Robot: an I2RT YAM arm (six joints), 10 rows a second.
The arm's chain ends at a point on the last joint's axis. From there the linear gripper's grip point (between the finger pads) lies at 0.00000 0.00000 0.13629 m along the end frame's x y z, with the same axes.
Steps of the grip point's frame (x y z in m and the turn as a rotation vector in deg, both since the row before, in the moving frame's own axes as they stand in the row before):
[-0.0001 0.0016 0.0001 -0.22 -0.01 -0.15]
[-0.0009 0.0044 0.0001 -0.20 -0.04 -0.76]
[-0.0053 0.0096 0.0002 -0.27 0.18 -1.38]
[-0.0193 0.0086 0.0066 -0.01 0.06 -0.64]
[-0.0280 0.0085 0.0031 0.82 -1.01 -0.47]
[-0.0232 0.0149 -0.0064 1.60 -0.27 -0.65]
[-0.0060 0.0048 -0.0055 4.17 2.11 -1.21]
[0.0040 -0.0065 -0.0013 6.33 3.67 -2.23]
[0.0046 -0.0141 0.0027 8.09 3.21 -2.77]
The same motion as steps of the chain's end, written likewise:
[-0.0001 0.0011 0.0001 -0.22 -0.01 -0.15]
[-0.0008 0.0039 0.0001 -0.20 -0.04 -0.76]
[-0.0057 0.0090 0.0002 -0.27 0.18 -1.38]
[-0.0194 0.0086 0.0066 -0.01 0.06 -0.64]
[-0.0256 0.0104 0.0031 0.82 -1.01 -0.47]
[-0.0225 0.0187 -0.0063 1.60 -0.27 -0.65]
[-0.0109 0.0148 -0.0050 4.17 2.11 -1.21]
[-0.0044 0.0087 -0.0002 6.33 3.67 -2.23]
[-0.0025 0.0052 0.0043 8.09 3.21 -2.77]

